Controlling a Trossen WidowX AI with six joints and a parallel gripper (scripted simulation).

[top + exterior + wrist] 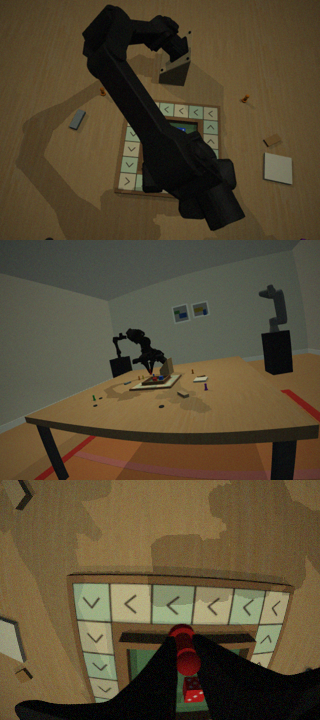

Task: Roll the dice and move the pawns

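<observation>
The blue pawn is 240 mm behind my gripper tip, 70 mm to the right of it and 70 mm below it. Also, from my gripper tip: white card 290 mm to the left, 90 mm below, 50 mm behind; then green tray 120 mm behind, 90 mm below, 10 mm to the right; then red pawn 10 mm above.
</observation>
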